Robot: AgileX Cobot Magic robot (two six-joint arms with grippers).
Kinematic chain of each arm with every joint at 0, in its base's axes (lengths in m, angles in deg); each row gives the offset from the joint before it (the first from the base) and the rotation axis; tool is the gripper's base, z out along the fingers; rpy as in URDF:
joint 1: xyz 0 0 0.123 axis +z
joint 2: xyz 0 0 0 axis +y
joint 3: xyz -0.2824 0 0.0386 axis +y
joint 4: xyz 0.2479 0 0.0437 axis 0.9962 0 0.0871
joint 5: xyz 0 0 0 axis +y
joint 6: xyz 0.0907 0 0.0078 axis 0.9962 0 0.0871
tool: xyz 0 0 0 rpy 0 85 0
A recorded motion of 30 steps. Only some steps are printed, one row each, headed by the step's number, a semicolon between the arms.
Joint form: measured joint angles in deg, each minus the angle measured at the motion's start. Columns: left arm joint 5, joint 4, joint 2, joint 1, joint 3, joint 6; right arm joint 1, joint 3, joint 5, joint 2, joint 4, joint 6.
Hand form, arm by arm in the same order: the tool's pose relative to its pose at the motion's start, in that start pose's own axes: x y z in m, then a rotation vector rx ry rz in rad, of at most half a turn. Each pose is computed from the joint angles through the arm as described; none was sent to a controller.
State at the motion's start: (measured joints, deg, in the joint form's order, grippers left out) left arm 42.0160 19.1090 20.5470 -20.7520 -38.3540 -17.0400; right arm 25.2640 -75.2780 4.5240 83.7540 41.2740 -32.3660
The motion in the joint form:
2: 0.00 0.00 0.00 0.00 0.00 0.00; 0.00 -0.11 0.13 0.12 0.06 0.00
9: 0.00 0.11 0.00 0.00 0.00 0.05; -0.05 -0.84 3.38 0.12 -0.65 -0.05
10: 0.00 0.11 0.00 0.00 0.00 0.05; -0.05 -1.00 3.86 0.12 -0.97 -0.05
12: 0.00 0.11 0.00 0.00 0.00 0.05; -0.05 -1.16 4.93 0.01 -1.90 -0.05
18: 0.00 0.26 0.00 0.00 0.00 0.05; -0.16 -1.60 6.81 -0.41 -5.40 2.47
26: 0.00 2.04 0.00 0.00 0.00 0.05; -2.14 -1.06 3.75 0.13 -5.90 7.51
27: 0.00 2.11 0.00 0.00 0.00 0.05; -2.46 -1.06 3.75 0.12 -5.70 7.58
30: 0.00 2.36 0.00 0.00 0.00 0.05; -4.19 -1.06 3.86 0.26 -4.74 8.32
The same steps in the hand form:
2: 0.0000 0.0000 0.0000 0.0000 0.0000 0.0000; 0.0002 0.0001 0.0006 -0.0013 0.0020 0.0011
9: 0.0000 0.0001 0.0000 -0.0012 -0.0004 0.0023; 0.0003 0.0031 0.0000 -0.0315 0.0379 -0.0129
10: 0.0000 0.0001 0.0000 -0.0012 -0.0004 0.0023; 0.0000 0.0036 -0.0002 -0.0358 0.0426 -0.0187
12: 0.0000 0.0001 0.0000 -0.0012 -0.0004 0.0023; 0.0001 0.0045 -0.0010 -0.0445 0.0549 -0.0352
18: -0.0001 0.0003 0.0000 -0.0029 -0.0009 0.0042; -0.0017 0.0053 -0.0039 -0.0519 0.0733 -0.0529
26: -0.0007 0.0021 0.0000 -0.0228 -0.0070 0.0273; -0.0018 -0.0100 -0.0008 0.0125 0.0404 0.0328
27: -0.0007 0.0021 0.0000 -0.0236 -0.0072 0.0282; -0.0022 -0.0119 -0.0009 0.0176 0.0390 0.0383
30: -0.0008 0.0024 0.0000 -0.0264 -0.0081 0.0315; -0.0029 -0.0222 -0.0011 0.0449 0.0361 0.0723

